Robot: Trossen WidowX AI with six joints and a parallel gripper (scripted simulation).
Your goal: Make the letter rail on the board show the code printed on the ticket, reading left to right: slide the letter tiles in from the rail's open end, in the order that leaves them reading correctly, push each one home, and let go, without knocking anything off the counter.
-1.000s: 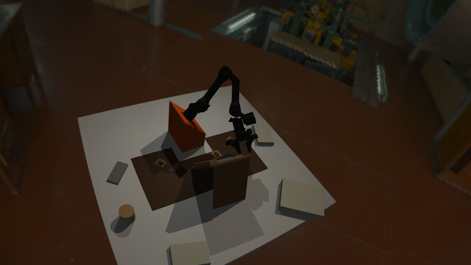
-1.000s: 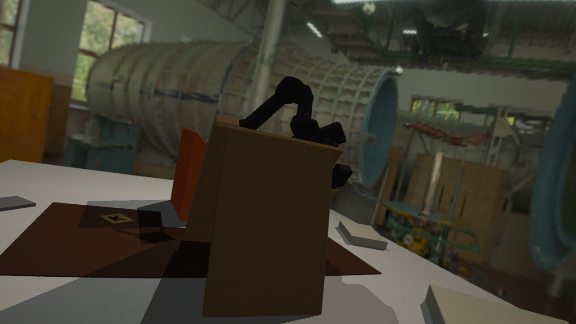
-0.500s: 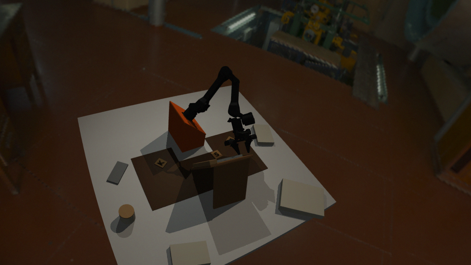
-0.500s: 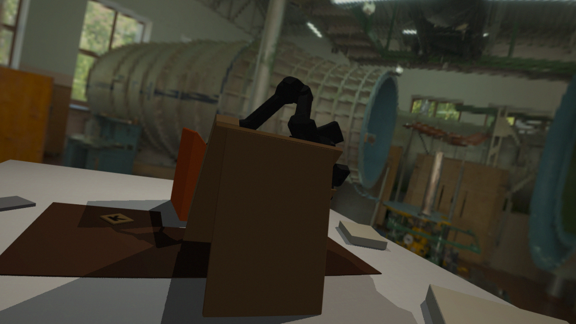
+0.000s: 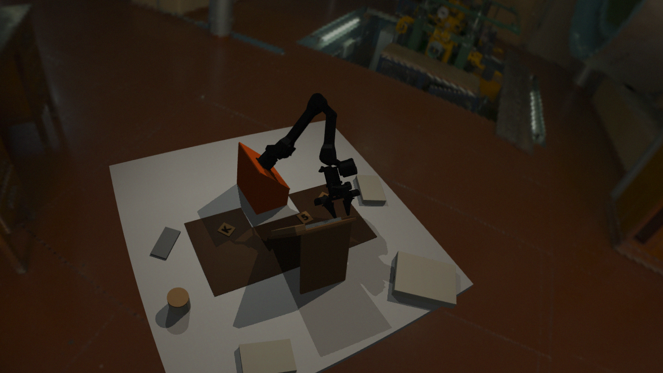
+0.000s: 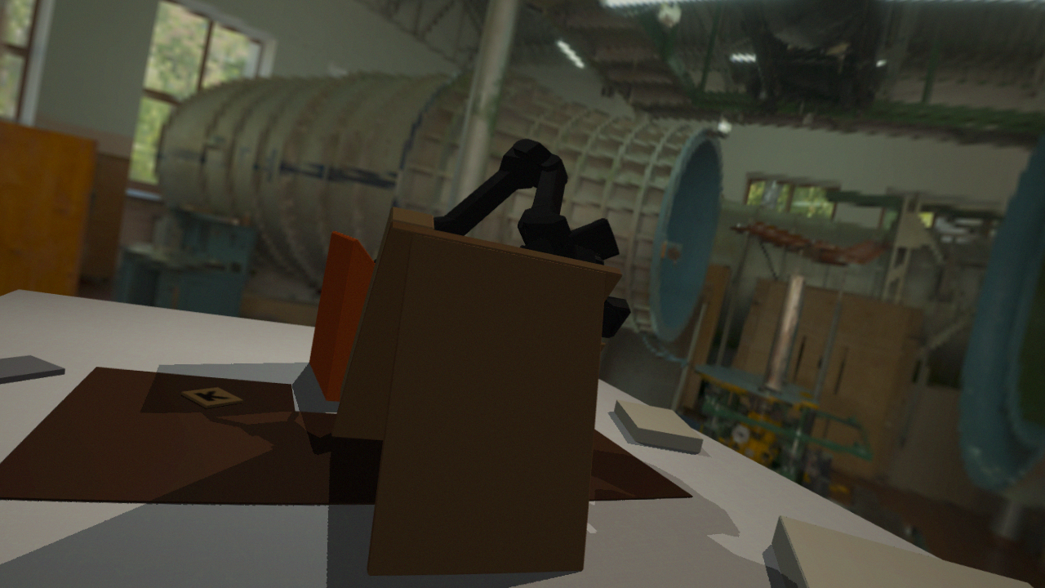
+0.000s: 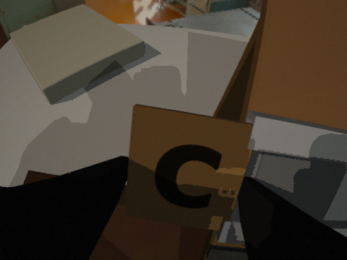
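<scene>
My gripper tip is now 140 mm to the left of the white ticket, 90 mm past it and 80 mm above it. The rest, counted from my gripper tip: c tile: right at my gripper tip; k tile: 360 mm to the right, 300 mm behind, 160 mm below; dark brown mat: 200 mm behind, 170 mm below, 150 mm to the right.
</scene>
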